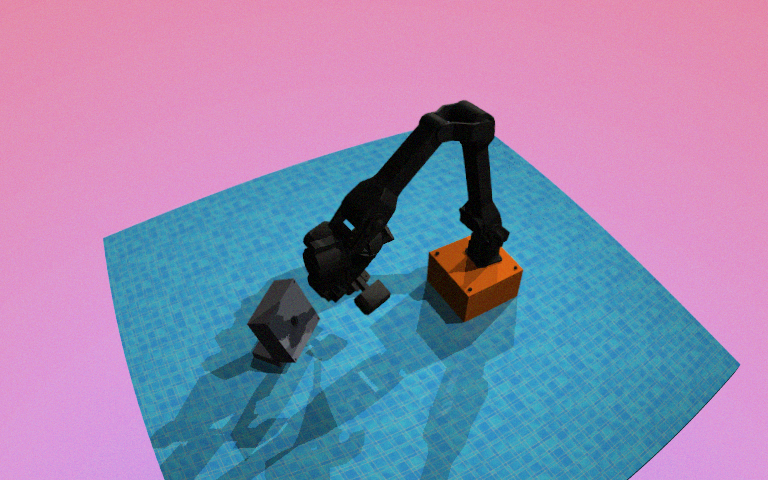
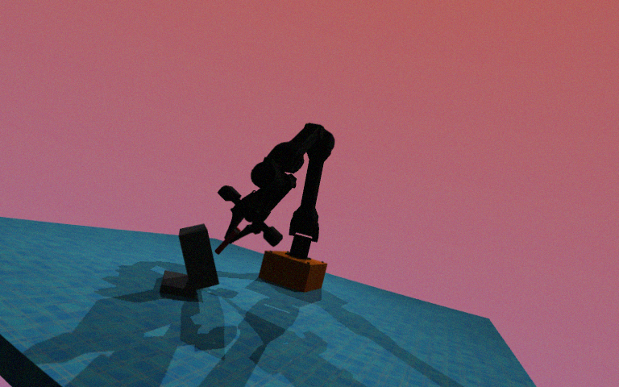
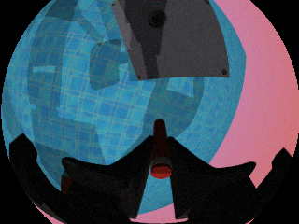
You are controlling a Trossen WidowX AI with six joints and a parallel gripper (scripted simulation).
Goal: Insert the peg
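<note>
Now: gripper tip 120 mm short of the grey sloped panel, 40 mm to the right of it and 30 mm above it. From my gripper tip the other things lie so: red round peg 20 mm above, 10 mm to the left.
</note>
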